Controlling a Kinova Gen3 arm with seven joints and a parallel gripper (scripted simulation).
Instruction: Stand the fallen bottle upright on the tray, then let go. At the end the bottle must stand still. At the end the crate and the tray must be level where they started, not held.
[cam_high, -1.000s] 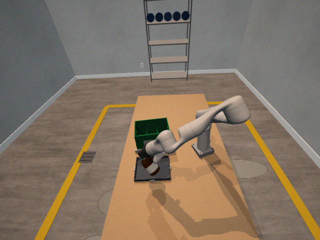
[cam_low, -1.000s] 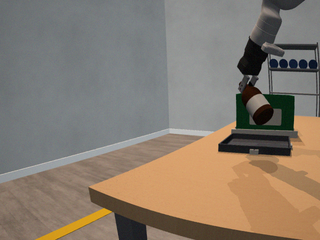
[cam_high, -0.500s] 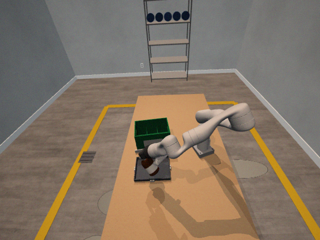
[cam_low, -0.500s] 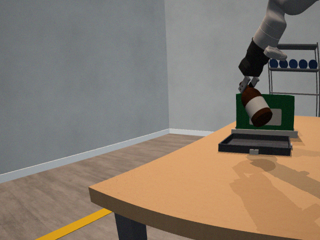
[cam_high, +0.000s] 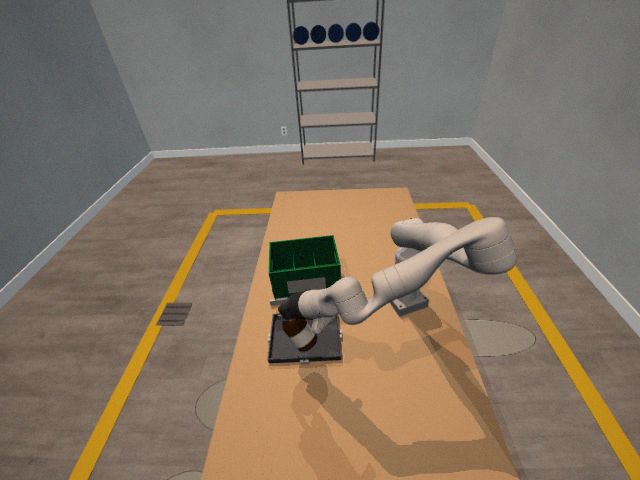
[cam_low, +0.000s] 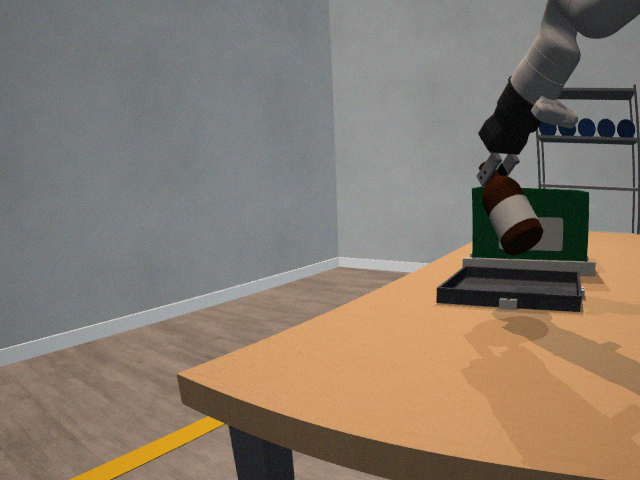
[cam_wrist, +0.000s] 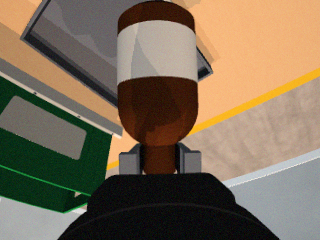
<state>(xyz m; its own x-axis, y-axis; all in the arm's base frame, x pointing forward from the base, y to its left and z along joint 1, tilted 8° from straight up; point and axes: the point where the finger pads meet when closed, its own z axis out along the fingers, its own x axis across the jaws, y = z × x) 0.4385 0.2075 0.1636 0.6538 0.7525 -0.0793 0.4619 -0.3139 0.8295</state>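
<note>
The brown bottle is 40 mm below my hand, 20 mm to the left of it and 20 mm behind it. Round my hand: green crate: 310 mm to the right, 120 mm below, 50 mm behind; then dark tray: 190 mm below, 40 mm to the right, 40 mm behind.
</note>
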